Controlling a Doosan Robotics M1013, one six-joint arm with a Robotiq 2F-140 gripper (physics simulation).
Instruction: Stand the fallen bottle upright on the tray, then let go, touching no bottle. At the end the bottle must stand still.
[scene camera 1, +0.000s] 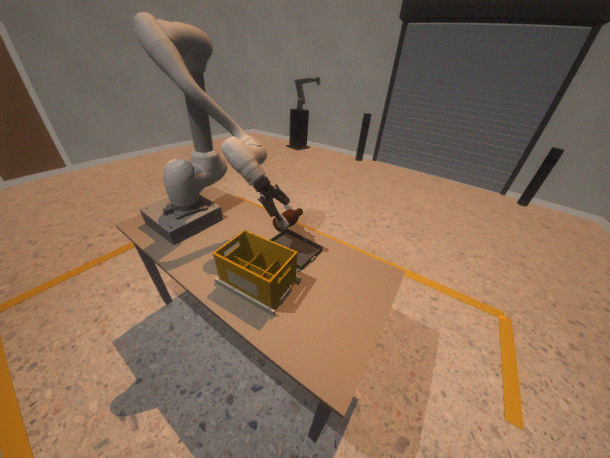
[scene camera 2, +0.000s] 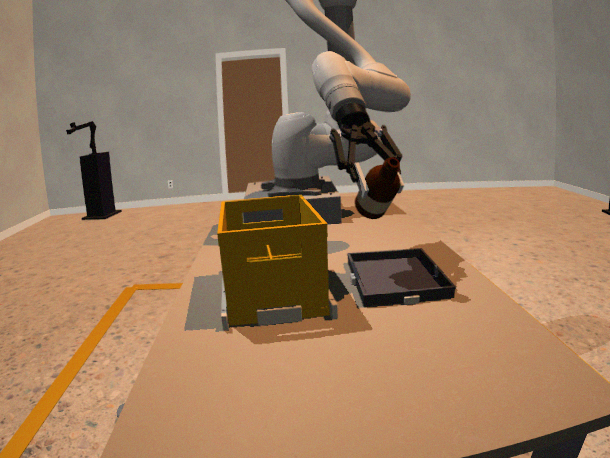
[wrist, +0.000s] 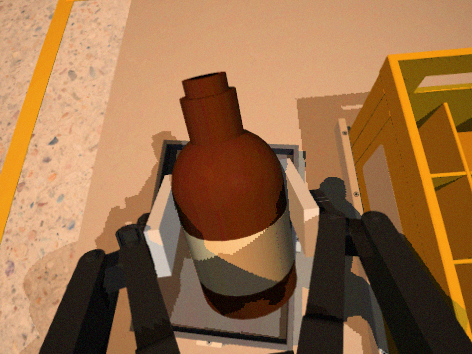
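Seen in the pictures: gripper, fingertip midpoint: (scene camera 1: 291, 220) (scene camera 2: 383, 191) (wrist: 230, 185); arm's base, link origin: (scene camera 1: 187, 207) (scene camera 2: 297, 189).
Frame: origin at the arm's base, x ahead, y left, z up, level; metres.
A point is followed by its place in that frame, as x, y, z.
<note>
The brown bottle (scene camera 1: 294, 216) @(0.634, 0.270, 0.142) (scene camera 2: 382, 187) @(0.638, 0.273, 0.116) (wrist: 227, 175) @(0.595, 0.269, 0.156) with a pale label is held in the air, tilted, its neck up and leaning to the right in scene camera 2 and its base lower left. My gripper (scene camera 1: 286, 215) @(0.605, 0.277, 0.101) (scene camera 2: 381, 181) @(0.605, 0.277, 0.101) (wrist: 230, 185) @(0.605, 0.277, 0.101) is shut on the bottle, one pale finger pad on each side of its body. The dark, low-walled tray (scene camera 1: 305, 238) @(0.587, 0.402, -0.075) (scene camera 2: 385, 299) @(0.722, 0.278, -0.085) (wrist: 265, 341) @(0.483, 0.224, -0.076) lies on the table below the bottle's height; the bottle hides part of it in the wrist view. A shadow falls on the tray floor. The bottle and tray are apart in scene camera 2.
A tall yellow crate (scene camera 1: 265, 295) @(0.799, -0.012, -0.007) (scene camera 2: 275, 280) @(0.792, 0.083, -0.017) (wrist: 375, 135) @(0.718, 0.159, 0.012) with inner dividers stands beside the tray, left of it in scene camera 2, with pale brackets around its base. The table (scene camera 1: 345, 310) @(1.008, 0.221, -0.097) (scene camera 2: 350, 395) @(1.009, 0.223, -0.098) bears the crate, the tray and the arm's grey base (scene camera 1: 182, 220) @(0.109, -0.068, -0.009).
</note>
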